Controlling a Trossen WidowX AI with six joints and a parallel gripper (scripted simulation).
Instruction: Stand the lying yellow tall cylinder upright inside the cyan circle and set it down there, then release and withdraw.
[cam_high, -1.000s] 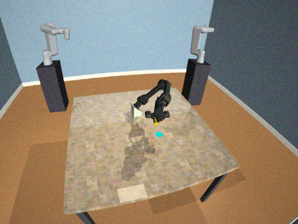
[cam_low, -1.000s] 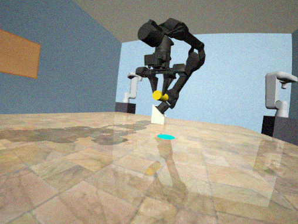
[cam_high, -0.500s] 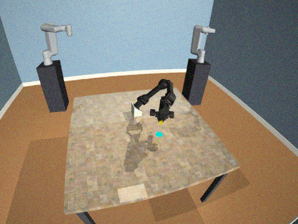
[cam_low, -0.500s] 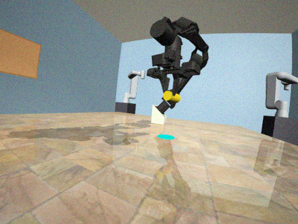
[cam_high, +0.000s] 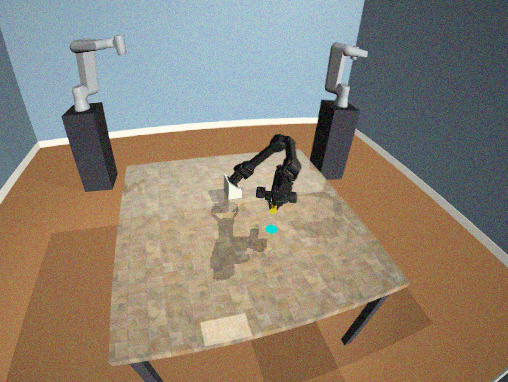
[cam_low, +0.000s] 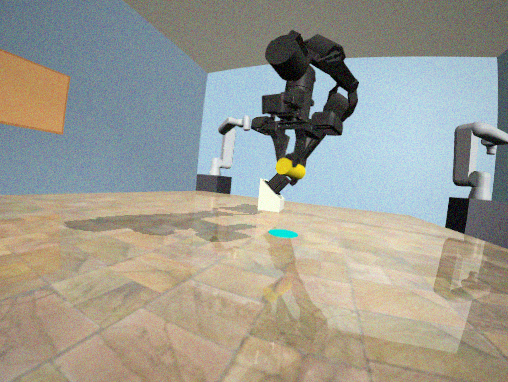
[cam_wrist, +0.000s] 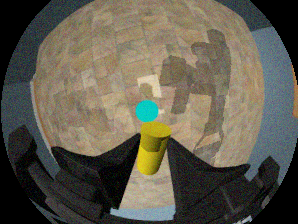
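Right now my gripper tip is 10 mm to the right of the cyan circle and 130 mm above it. The rest, counted from my gripper tip: yellow cylinder (20 mm behind, 10 mm to the left).
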